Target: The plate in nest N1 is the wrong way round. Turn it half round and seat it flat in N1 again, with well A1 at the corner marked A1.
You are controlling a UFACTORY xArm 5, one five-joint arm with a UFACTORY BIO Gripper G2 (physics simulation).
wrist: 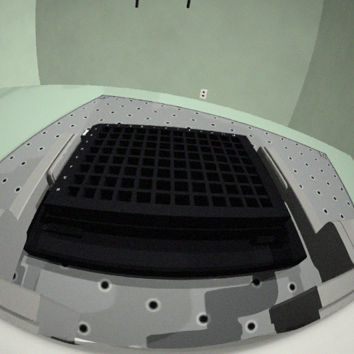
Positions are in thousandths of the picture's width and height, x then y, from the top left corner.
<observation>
my gripper: 482,414
black well plate: 436,510
black nest N1: 329,713
</observation>
